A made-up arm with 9 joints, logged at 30 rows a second.
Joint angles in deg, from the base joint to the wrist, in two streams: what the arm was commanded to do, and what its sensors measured. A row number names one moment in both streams.
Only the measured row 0 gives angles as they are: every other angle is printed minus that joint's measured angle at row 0.
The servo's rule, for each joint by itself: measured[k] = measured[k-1] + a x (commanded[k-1-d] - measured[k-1]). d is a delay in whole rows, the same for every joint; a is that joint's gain. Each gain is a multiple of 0.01, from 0.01 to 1. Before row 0 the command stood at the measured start. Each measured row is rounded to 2 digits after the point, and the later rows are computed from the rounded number. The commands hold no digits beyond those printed.
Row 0, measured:
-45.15 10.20 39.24 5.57 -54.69 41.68 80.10 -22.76 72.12
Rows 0 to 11, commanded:
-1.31 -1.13 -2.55 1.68 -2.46 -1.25 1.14 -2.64 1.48
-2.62 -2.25 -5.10 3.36 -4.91 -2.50 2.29 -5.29 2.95
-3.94 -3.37 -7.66 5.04 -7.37 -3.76 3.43 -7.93 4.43
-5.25 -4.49 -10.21 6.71 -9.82 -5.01 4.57 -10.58 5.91
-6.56 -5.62 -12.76 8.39 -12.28 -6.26 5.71 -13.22 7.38
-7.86 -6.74 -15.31 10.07 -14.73 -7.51 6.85 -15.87 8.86
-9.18 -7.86 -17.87 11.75 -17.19 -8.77 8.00 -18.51 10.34
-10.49 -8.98 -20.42 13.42 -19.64 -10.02 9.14 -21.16 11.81
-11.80 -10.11 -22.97 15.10 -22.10 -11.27 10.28 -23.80 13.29
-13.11 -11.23 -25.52 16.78 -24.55 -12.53 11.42 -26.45 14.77
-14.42 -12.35 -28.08 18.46 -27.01 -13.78 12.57 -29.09 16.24
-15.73 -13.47 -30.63 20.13 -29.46 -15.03 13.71 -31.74 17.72
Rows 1 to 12, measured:
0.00 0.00 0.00 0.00 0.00 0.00 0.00 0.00 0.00
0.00 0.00 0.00 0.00 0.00 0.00 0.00 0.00 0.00
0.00 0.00 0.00 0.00 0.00 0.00 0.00 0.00 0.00
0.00 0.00 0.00 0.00 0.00 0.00 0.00 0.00 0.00
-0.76 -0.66 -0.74 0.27 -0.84 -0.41 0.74 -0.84 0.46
-1.84 -1.58 -2.00 0.76 -2.22 -1.10 1.75 -2.26 1.23
-3.06 -2.62 -3.64 1.44 -3.97 -1.98 2.84 -4.07 2.22
-4.33 -3.70 -5.55 2.28 -5.96 -2.98 3.96 -6.15 3.36
-5.62 -4.81 -7.64 3.26 -8.11 -4.06 5.10 -8.41 4.61
-6.92 -5.93 -9.86 4.35 -10.36 -5.20 6.24 -10.80 5.93
-8.23 -7.05 -12.18 5.53 -12.68 -6.38 7.38 -13.27 7.30
-9.54 -8.17 -14.57 6.79 -15.05 -7.58 8.52 -15.79 8.70
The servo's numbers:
d 4
a 0.58 0.58 0.29 0.16 0.34 0.33 0.65 0.32 0.31

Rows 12 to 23, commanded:
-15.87 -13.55 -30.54 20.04 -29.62 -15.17 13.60 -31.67 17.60
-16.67 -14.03 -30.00 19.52 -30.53 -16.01 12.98 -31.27 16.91
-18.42 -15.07 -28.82 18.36 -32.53 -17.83 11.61 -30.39 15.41
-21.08 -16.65 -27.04 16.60 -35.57 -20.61 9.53 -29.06 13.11
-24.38 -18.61 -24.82 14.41 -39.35 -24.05 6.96 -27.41 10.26
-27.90 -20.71 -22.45 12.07 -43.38 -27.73 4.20 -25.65 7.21
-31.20 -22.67 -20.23 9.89 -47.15 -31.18 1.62 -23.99 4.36
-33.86 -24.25 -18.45 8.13 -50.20 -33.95 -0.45 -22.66 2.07
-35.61 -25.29 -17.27 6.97 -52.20 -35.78 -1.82 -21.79 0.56
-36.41 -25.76 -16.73 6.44 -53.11 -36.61 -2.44 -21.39 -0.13
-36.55 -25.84 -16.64 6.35 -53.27 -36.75 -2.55 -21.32 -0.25
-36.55 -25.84 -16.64 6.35 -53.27 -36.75 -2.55 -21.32 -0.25
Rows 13 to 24, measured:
-10.85 -9.30 -17.01 8.12 -17.45 -8.80 9.66 -18.35 10.12
-12.16 -10.42 -19.48 9.51 -19.86 -10.03 10.80 -20.94 11.56
-13.47 -11.54 -21.97 10.94 -22.29 -11.27 11.95 -23.55 13.01
-14.78 -12.66 -24.48 12.41 -24.73 -12.51 13.09 -26.17 14.47
-15.41 -13.18 -26.24 13.63 -26.39 -13.39 13.42 -27.93 15.44
-16.14 -13.67 -27.33 14.57 -27.80 -14.25 13.13 -29.00 15.90
-17.46 -14.48 -27.76 15.18 -29.41 -15.43 12.14 -29.44 15.75
-19.56 -15.74 -27.55 15.41 -31.50 -17.14 10.44 -29.32 14.93
-22.36 -17.40 -26.76 15.25 -34.17 -19.42 8.18 -28.71 13.48
-25.57 -19.32 -25.51 14.74 -37.30 -22.16 5.59 -27.73 11.54
-28.84 -21.26 -23.98 13.96 -40.65 -25.14 3.01 -26.53 9.31
-31.75 -22.99 -22.38 13.03 -43.90 -28.05 0.76 -25.29 7.07

